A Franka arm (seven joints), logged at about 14 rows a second.
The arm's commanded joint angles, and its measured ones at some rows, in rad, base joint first. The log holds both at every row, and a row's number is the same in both.
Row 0, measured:
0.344 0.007 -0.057 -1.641 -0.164 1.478 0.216
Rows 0 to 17, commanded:
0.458 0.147 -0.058 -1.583 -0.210 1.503 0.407
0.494 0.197 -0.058 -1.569 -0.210 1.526 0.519
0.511 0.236 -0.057 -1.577 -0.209 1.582 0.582
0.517 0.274 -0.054 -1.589 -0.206 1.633 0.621
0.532 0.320 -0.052 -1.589 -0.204 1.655 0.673
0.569 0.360 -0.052 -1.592 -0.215 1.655 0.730
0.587 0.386 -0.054 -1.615 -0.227 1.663 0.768
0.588 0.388 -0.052 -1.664 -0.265 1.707 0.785
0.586 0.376 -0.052 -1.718 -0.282 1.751 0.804
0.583 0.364 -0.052 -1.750 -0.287 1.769 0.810
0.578 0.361 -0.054 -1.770 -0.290 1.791 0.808
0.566 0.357 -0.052 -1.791 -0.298 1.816 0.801
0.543 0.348 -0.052 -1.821 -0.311 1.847 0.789
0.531 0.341 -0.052 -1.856 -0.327 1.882 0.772
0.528 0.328 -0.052 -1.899 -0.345 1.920 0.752
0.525 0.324 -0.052 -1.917 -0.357 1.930 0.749
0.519 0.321 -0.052 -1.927 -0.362 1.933 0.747
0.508 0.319 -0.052 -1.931 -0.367 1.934 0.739
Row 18, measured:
0.526 0.364 -0.061 -1.870 -0.339 1.905 0.760
